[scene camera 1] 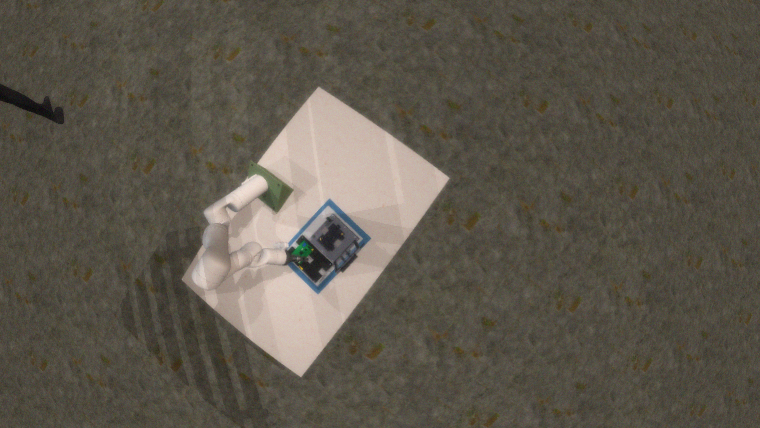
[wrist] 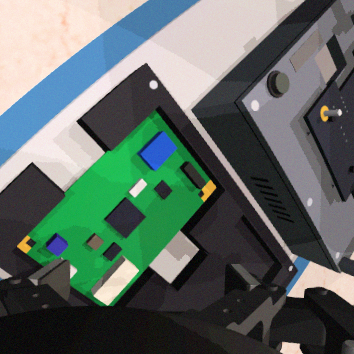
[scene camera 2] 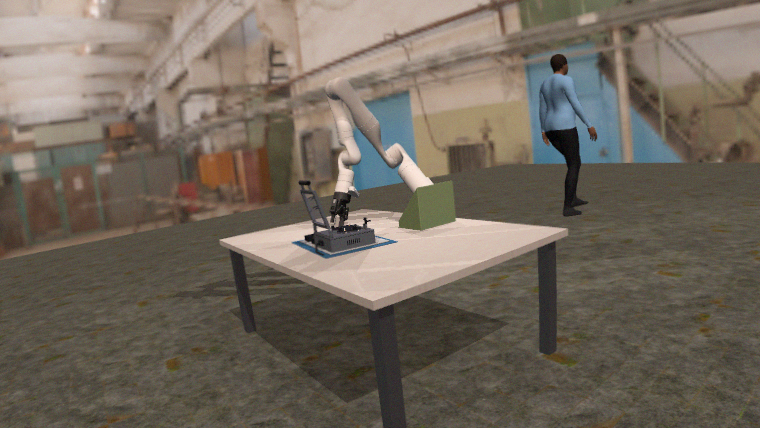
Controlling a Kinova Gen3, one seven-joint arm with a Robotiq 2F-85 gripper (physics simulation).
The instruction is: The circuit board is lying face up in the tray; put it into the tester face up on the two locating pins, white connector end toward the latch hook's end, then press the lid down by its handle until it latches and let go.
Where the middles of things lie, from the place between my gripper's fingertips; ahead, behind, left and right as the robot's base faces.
Labels:
I see my gripper 20 mm past the green circuit board (wrist: 121,212), 20 mm to the right of it and 20 mm above it.

